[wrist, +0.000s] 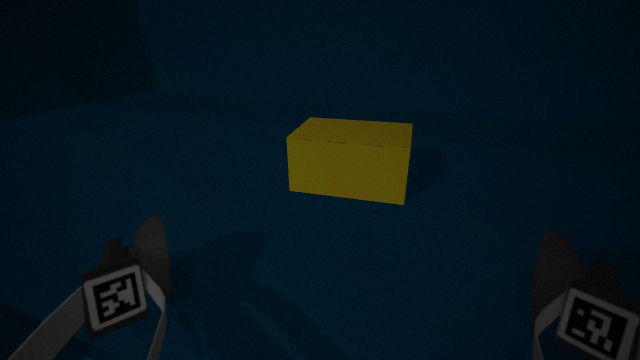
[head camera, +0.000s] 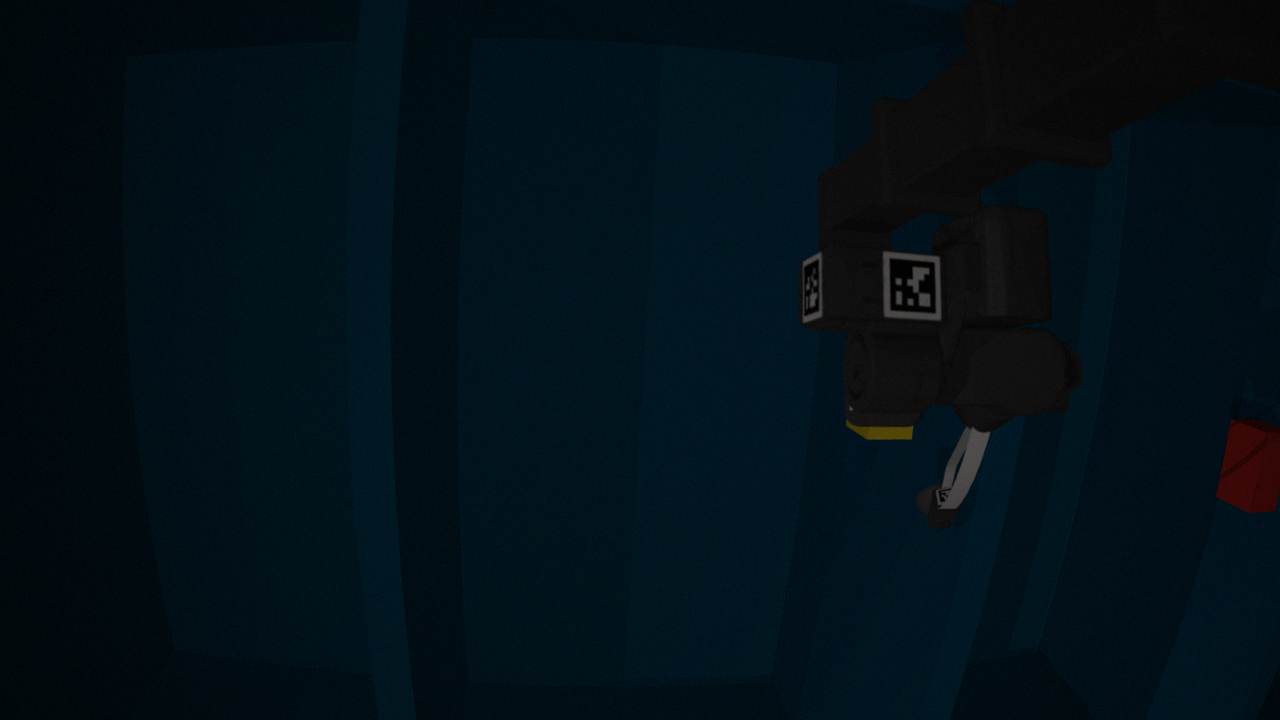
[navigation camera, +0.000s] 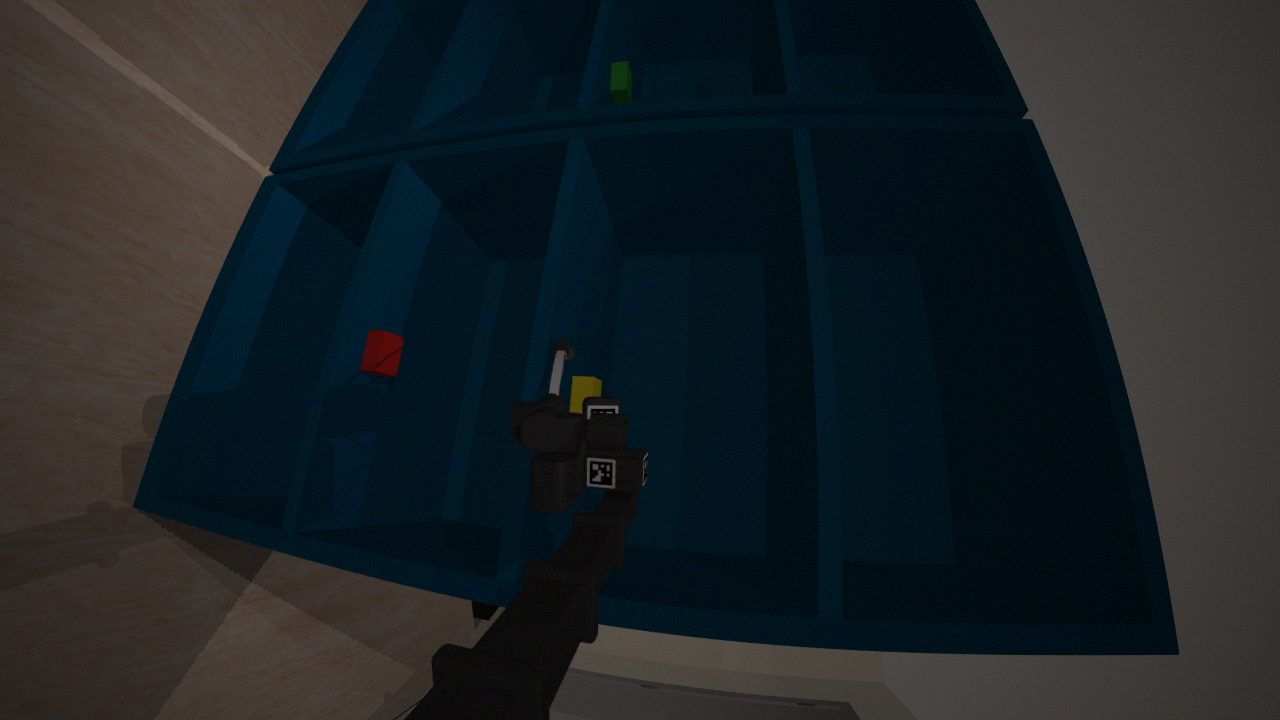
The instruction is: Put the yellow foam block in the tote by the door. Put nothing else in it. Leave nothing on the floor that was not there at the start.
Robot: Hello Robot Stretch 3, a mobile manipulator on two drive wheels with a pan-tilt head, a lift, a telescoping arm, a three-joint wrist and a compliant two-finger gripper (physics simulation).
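Places are measured from the robot's base along level axes (x ahead, y left, z up), in metres.
Pixels of known places: gripper, fingertip midpoint: (wrist: 343,252).
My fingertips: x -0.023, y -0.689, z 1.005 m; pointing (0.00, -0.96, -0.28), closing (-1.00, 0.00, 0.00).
For each thing: its middle in the pictures, then the offset to it from my fingertips. Level surfaces: height alone.
- yellow foam block at the middle of its body: (wrist: 352,156) (head camera: 883,383) (navigation camera: 585,400) 0.006 m back, 0.114 m right, 0.008 m up
- red block at the middle of its body: (head camera: 1253,465) (navigation camera: 382,353) 0.078 m ahead, 0.050 m right, 0.449 m down
- green block at the middle of its body: (navigation camera: 621,83) 0.843 m ahead, 0.327 m right, 0.008 m up
- Wood-patterned surface at its surface level: 1.005 m down
The yellow foam block (head camera: 886,432) (navigation camera: 586,392) (wrist: 350,167) rests on a dark blue surface inside a compartment of the blue shelf unit (head camera: 380,358) (navigation camera: 810,358). My gripper (wrist: 343,252) is open and empty. In the wrist view the block sits beyond the fingertips, roughly centred between them, and neither finger touches it. In the head and navigation views the wrist covers part of the block and one finger; the other finger shows beside the block. The tote by the door does not show in these views.
A red block (head camera: 1251,465) (navigation camera: 383,352) is in a neighbouring compartment. A green block (navigation camera: 620,82) is in another section beyond a divider. Compartment walls stand close around the wrist. My dark arm (navigation camera: 519,640) reaches across the shelf unit's edge. Wood-patterned surface (navigation camera: 89,268) lies at the left.
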